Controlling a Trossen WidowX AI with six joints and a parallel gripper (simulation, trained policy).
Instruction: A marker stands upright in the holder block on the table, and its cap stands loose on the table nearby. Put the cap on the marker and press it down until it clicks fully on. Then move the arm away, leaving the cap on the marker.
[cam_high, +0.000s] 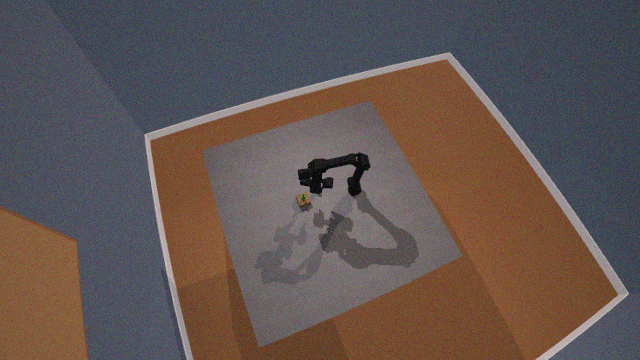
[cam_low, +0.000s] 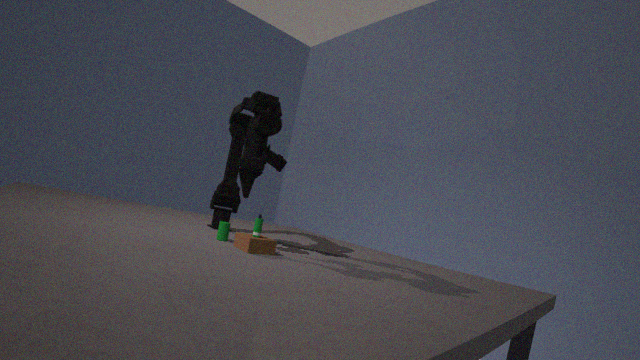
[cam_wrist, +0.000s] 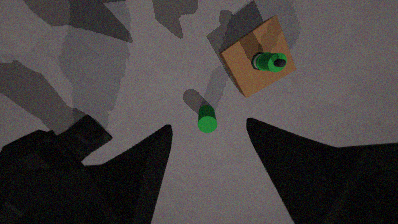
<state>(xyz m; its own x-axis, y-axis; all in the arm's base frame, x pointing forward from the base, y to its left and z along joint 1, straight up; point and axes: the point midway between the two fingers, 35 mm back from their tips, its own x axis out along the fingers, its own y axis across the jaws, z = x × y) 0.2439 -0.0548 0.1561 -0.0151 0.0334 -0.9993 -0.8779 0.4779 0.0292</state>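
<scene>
The green cap is 100 mm below my gripper tip, 30 mm to the right of it and 20 mm behind it. Round my gripper tip: tan holder block (100 mm below, 90 mm ahead); then green marker (90 mm ahead, 60 mm below).
</scene>
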